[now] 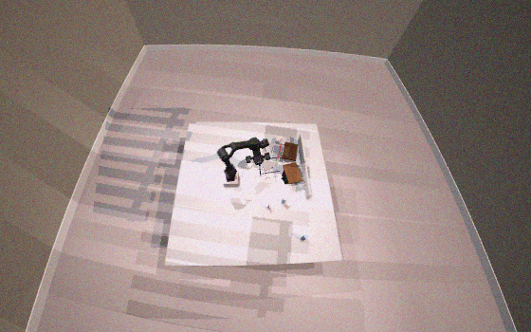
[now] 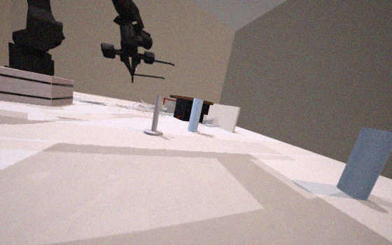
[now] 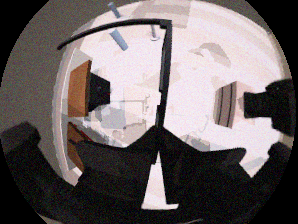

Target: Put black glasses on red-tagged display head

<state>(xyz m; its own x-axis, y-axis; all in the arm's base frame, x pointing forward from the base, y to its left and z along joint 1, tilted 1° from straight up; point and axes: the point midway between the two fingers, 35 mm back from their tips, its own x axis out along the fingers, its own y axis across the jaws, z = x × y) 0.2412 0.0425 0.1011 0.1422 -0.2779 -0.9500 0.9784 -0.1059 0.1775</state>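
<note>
Right now my gripper tip is 230 mm short of the brown head, 100 mm to the left of it and 90 mm above it. The rest, counted from my gripper tip: white panel (400 mm ahead, 10 mm to the right, 100 mm below).
</note>
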